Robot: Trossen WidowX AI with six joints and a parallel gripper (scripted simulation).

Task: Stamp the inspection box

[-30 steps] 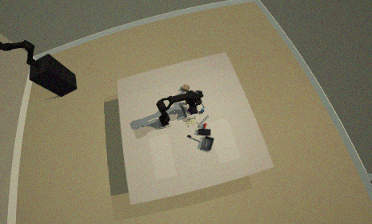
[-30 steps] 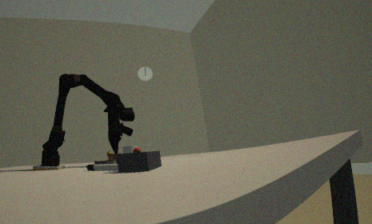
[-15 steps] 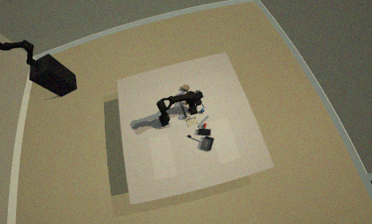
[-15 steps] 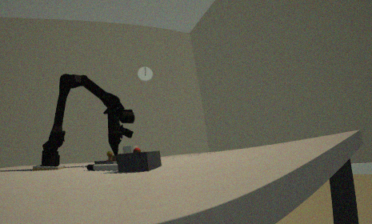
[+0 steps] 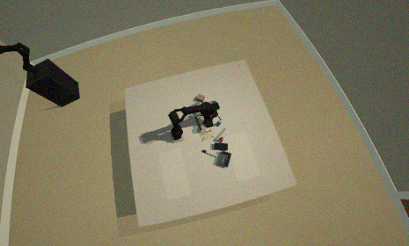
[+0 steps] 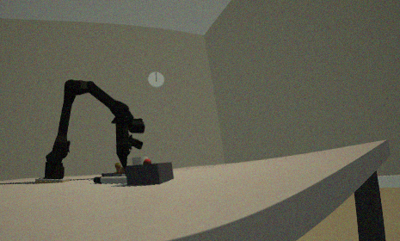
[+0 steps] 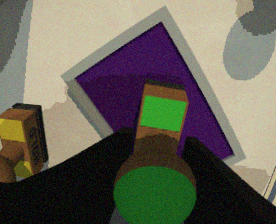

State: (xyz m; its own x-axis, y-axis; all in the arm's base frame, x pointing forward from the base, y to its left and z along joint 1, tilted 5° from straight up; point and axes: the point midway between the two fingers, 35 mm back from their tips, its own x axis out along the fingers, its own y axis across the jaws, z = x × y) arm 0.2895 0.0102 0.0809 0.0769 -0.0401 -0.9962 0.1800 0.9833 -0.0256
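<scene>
My gripper tip is right at the green-topped stamp. Round my gripper tip: grey block: 8 cm behind, 3 cm below, 2 cm to the left; yellow-topped stamp: 8 cm to the left, 2 cm below, 2 cm behind; purple ink pad: 3 cm below.
</scene>
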